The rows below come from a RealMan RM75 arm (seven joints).
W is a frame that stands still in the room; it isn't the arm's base.
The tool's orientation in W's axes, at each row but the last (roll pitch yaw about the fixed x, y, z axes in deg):
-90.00 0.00 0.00
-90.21 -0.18 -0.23
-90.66 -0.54 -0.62
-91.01 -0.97 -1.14
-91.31 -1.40 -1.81
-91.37 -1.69 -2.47
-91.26 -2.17 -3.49
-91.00 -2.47 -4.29
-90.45 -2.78 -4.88
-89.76 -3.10 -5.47
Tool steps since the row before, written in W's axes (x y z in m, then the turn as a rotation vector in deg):
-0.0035 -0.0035 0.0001 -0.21 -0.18 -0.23
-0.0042 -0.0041 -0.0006 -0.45 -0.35 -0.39
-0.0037 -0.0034 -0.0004 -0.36 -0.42 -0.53
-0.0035 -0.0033 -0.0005 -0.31 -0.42 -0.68
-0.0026 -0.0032 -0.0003 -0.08 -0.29 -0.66
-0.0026 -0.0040 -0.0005 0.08 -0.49 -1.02
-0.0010 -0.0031 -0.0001 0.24 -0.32 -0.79
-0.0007 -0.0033 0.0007 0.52 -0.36 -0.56
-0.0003 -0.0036 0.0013 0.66 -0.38 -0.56
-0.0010 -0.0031 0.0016 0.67 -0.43 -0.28
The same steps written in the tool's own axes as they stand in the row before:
-0.0035 -0.0001 -0.0035 -0.21 0.23 -0.18
-0.0042 0.0006 -0.0041 -0.45 0.39 -0.35
-0.0037 0.0004 -0.0034 -0.36 0.53 -0.42
-0.0034 0.0005 -0.0034 -0.31 0.68 -0.41
-0.0025 0.0003 -0.0033 -0.09 0.66 -0.28
-0.0024 0.0005 -0.0041 0.07 1.03 -0.46
-0.0008 0.0001 -0.0032 0.23 0.81 -0.29
-0.0004 -0.0007 -0.0034 0.52 0.59 -0.31
0.0001 -0.0013 -0.0036 0.66 0.60 -0.32
-0.0006 -0.0016 -0.0032 0.69 0.32 -0.37

